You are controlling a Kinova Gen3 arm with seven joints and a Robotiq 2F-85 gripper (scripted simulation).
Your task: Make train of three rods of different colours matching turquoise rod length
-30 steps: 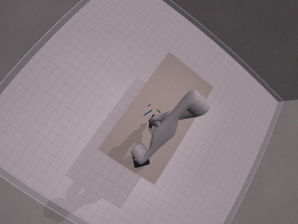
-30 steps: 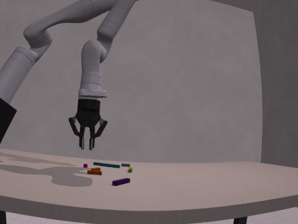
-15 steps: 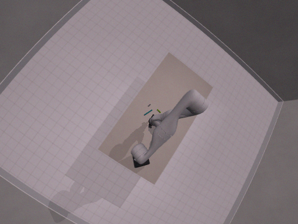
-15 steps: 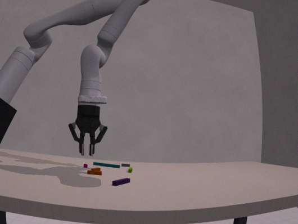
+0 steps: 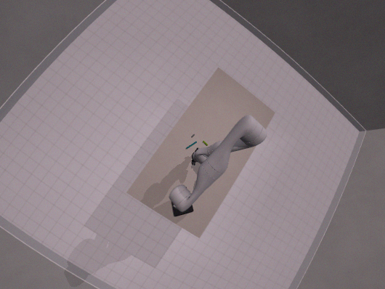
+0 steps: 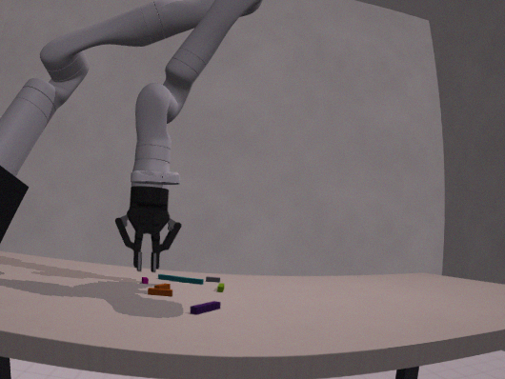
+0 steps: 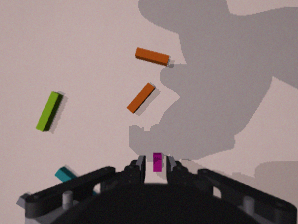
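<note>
Now: hand 40 mm above the magenta rod. Round my hand: grey rod (140 mm ahead, 100 mm to the left, 40 mm below); then lime rod (140 mm ahead, 20 mm to the right, 40 mm below); then turquoise rod (70 mm ahead, 60 mm to the left, 40 mm below).
</note>
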